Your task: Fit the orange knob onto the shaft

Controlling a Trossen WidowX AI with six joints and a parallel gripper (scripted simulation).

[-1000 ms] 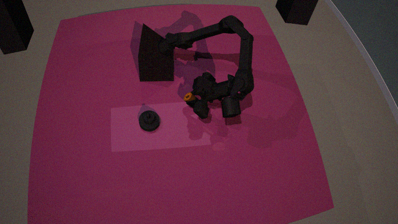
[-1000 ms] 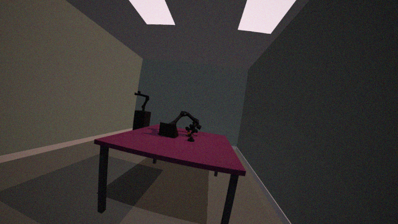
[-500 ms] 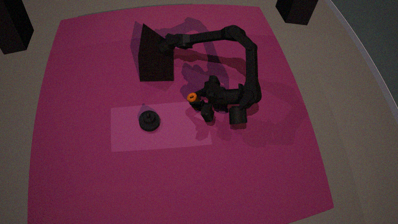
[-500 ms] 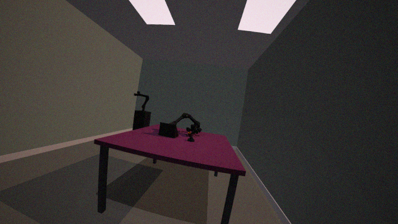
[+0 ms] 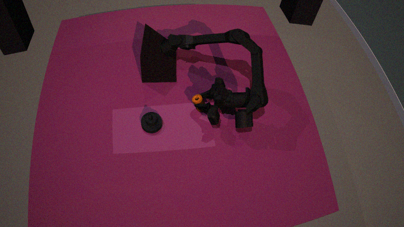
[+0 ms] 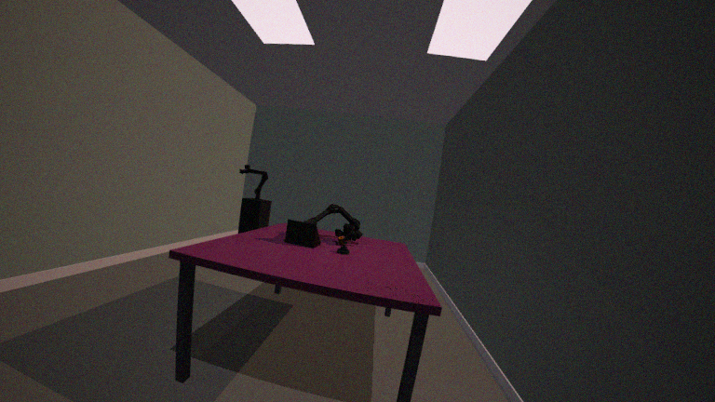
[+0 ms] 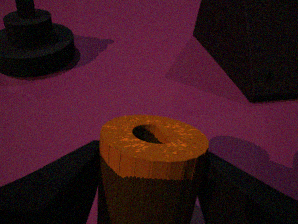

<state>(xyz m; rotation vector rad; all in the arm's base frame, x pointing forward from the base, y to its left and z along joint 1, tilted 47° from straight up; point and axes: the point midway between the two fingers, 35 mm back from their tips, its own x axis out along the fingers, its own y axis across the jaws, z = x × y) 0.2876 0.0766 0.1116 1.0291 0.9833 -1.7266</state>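
My gripper tip is 10 mm to the right of the orange knob, 10 mm short of it and 10 mm above it. The rest, counted from my gripper tip: dark round pedestal (180 mm to the right, 60 mm ahead, 20 mm below).
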